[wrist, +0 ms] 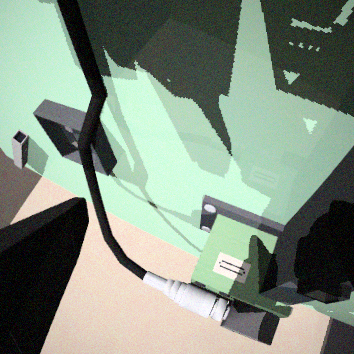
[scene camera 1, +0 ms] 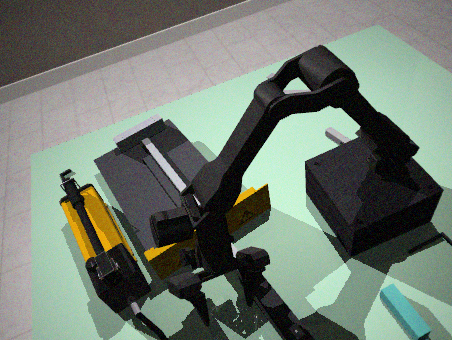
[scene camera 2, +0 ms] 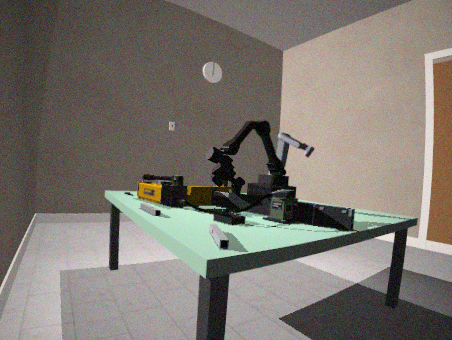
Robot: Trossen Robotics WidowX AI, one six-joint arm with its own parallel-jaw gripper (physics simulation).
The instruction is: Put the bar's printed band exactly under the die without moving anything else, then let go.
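Places are measured from the arm's base along level axes (x right, y ahead, z up), in centimetres.
Pixels of known places: gripper, fingertip midpoint: (wrist: 210,211) (scene camera 1: 229,315) (scene camera 2: 232,190); arm's base, origin of the base link: (scene camera 1: 387,164) (scene camera 2: 276,184).
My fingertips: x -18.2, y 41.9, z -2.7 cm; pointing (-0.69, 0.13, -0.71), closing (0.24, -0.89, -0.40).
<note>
For each thing: its top centre in the pictures, then the offset to it from my fingertips. "spot": a spot on its surface instead.
- green box, surface spot: (wrist: 225,240) spot: dx -19.8, dy -7.2, dz -5.8 cm
- black device, surface spot: (scene camera 1: 97,235) spot: dx +25.1, dy +22.2, dz +3.2 cm
- black cable, surface spot: (wrist: 95,190) spot: dx -21.9, dy +8.3, dz -4.5 cm
- white plug, surface spot: (wrist: 195,300) spot: dx -21.4, dy -7.2, dz +1.4 cm
- dark hollow block, surface spot: (wrist: 57,110) spot: dx -16.1, dy +15.1, dz -8.3 cm
- teal bar, middle of its top: (scene camera 1: 425,333) dx -12.5, dy -32.0, dz -6.4 cm
A long pale bar (scene camera 1: 162,165) lies along the top of a dark grey machine (scene camera 1: 120,172) with a yellow front plate (scene camera 1: 257,200) (scene camera 2: 200,195). The arm hides the bar's near part. I cannot make out the printed band or the die in these views. My gripper (scene camera 1: 228,311) (scene camera 2: 228,185) (wrist: 210,211) is open with nothing between its fingers. It hangs above the table, in front of the yellow plate, apart from the bar. In the wrist view, a green box (wrist: 225,240) with a white label shows beyond the fingers.
A yellow and black device (scene camera 1: 97,235) (scene camera 2: 160,192) stands beside the machine. A black cable (wrist: 95,190) runs to a white plug (wrist: 195,300) at the green box. A dark hollow block (wrist: 57,110), loose grey bars (scene camera 2: 150,209) (scene camera 2: 218,236) and a teal bar (scene camera 1: 405,310) lie on the table.
</note>
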